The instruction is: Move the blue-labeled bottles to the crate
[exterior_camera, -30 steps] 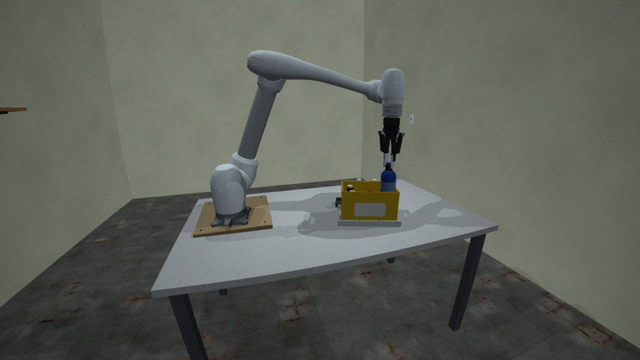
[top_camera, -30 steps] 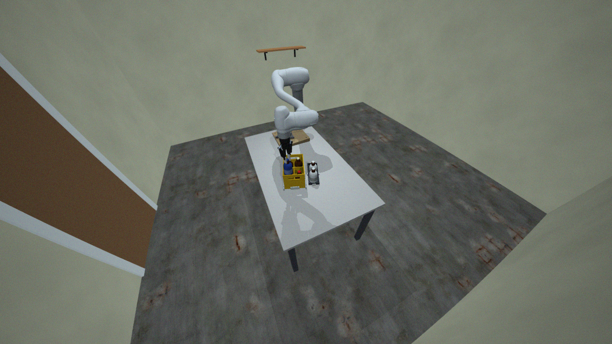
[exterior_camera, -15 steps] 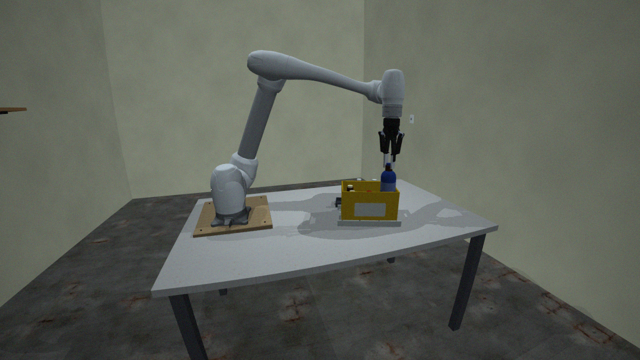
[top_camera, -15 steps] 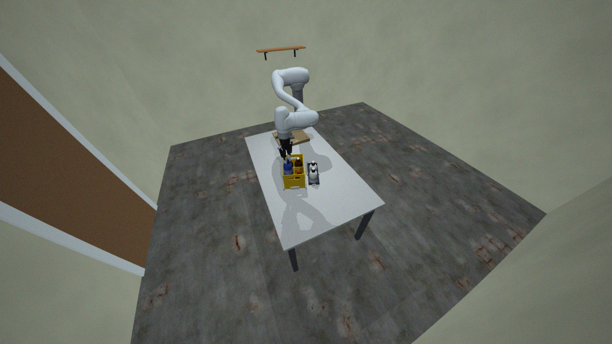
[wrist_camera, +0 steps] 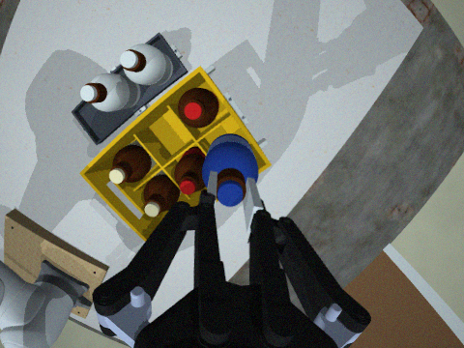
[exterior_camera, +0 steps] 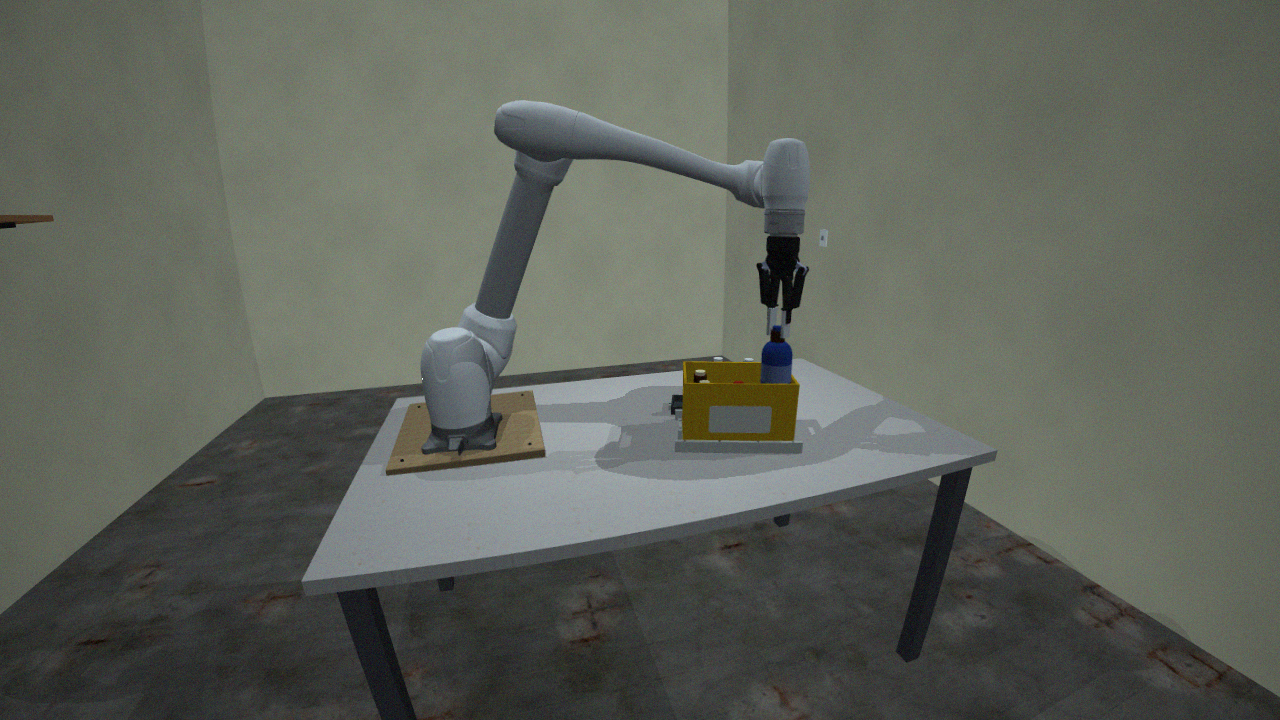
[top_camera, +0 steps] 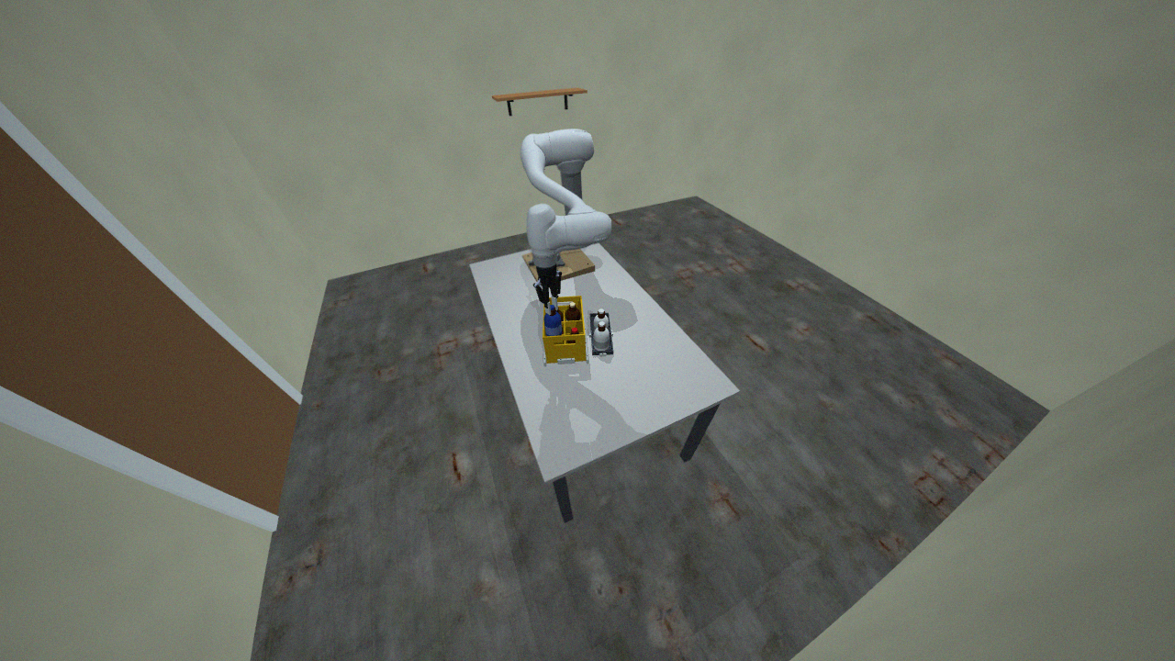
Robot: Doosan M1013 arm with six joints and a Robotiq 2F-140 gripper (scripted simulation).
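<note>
Right now my hand is 90 mm above the blue-labeled bottle. Also, from my hand: yellow crate: 80 mm behind, 60 mm to the left, 230 mm below.
</note>
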